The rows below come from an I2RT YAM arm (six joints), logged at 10 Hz.
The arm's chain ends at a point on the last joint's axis. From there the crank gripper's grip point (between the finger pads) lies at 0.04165 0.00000 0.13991 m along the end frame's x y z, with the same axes.
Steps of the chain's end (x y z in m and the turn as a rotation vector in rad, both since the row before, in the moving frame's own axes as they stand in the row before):
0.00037 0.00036 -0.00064 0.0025 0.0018 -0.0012
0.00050 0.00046 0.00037 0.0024 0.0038 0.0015
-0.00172 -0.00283 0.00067 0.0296 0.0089 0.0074
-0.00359 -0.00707 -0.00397 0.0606 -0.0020 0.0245
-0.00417 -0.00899 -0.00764 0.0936 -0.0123 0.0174
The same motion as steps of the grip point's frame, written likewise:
0.00062 -0.00004 -0.00072 0.0025 0.0018 -0.0012
0.00103 0.00019 0.00021 0.0024 0.0038 0.0015
-0.00046 -0.00665 0.00024 0.0296 0.0089 0.0074
-0.00378 -0.01453 -0.00411 0.0606 -0.0020 0.0245
-0.00578 -0.02138 -0.00772 0.0936 -0.0123 0.0174

